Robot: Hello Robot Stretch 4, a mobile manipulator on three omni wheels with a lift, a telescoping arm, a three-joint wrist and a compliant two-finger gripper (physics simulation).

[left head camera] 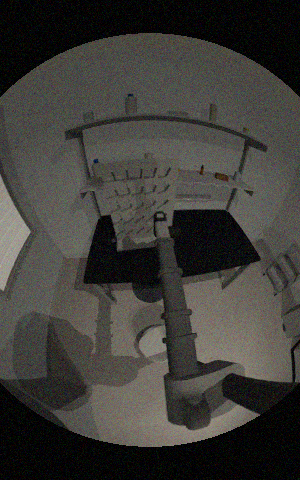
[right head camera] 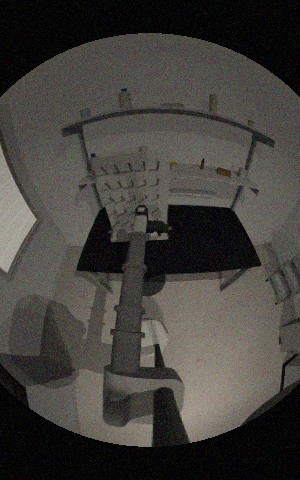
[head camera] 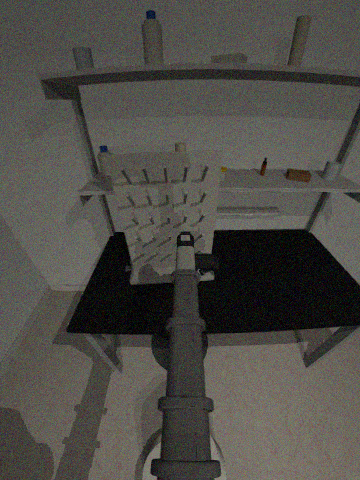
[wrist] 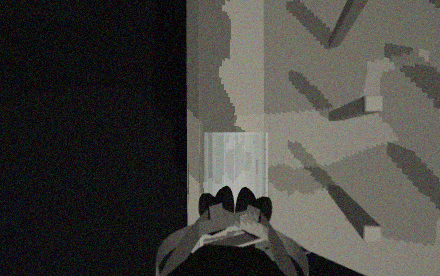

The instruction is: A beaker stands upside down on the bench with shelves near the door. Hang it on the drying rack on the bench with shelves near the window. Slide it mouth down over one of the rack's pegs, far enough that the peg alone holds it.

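Frame: origin at the robot's base, x right, y up, z back, level; metres.
Where they show: gripper, fingertip midpoint: [head camera: 201, 269] [wrist: 235, 202]; robot's base, origin of the base link: [left head camera: 159, 342] [right head camera: 147, 336].
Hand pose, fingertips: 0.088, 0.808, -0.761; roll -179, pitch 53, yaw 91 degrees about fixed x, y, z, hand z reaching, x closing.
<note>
Each offset is from my fingertips to the top centre of the thing, as dx, dy, dz. "*": to the spot under its first point. Level surfaces: height alone.
The clear beaker @[-0.024, +0.001, -0.024] [wrist: 236, 157] shows in the wrist view, upright in the picture, in front of the lower edge strip of the drying rack [head camera: 212, 182] [left head camera: 171, 200] [right head camera: 162, 187] [wrist: 250, 50]. It is off the visible pegs; its near end is hidden behind the fingers, and which end is its mouth cannot be told. My gripper [wrist: 235, 202] is shut. Its dark fingertips nearly meet in front of the beaker's near end, and the beaker's sides stand out wider than both fingertips. In the head view the arm reaches to the rack's lower right, and the fingers are too dark to tell there.
The rack's pegs [wrist: 352, 212] jut out to the right of the beaker in the wrist view. The rack stands at the left of the black bench @[dy -0.073] [head camera: 280, 280] [left head camera: 215, 245] [right head camera: 215, 240]. Shelves behind bear bottles @[* -0.207, +0.923, -0.272] [head camera: 152, 42], a brown block @[* +0.508, +0.413, -0.275] [head camera: 298, 175] and a small orange bottle @[* +0.344, +0.423, -0.352] [head camera: 263, 168].
</note>
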